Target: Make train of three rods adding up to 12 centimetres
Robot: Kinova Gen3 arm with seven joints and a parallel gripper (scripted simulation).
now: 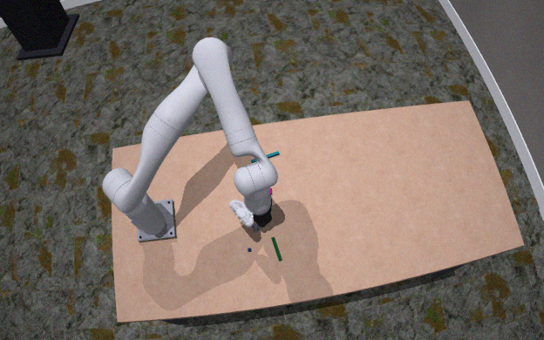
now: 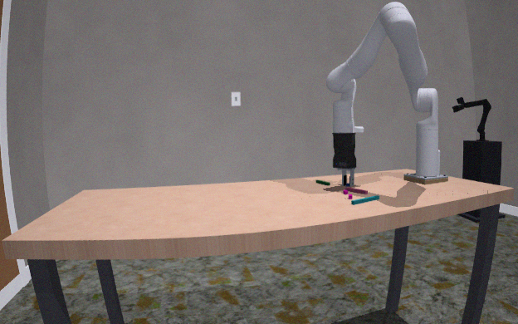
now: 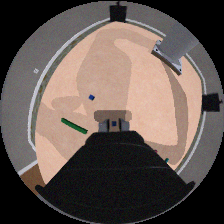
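My gripper is now 110 mm to the right of the pink rod, 10 mm short of it and 10 mm above it. The rest, counted from my hand: turquoise rod: 250 mm to the left, 30 mm ahead, 10 mm below; then green rod: 70 mm to the right, 70 mm ahead, 10 mm below.
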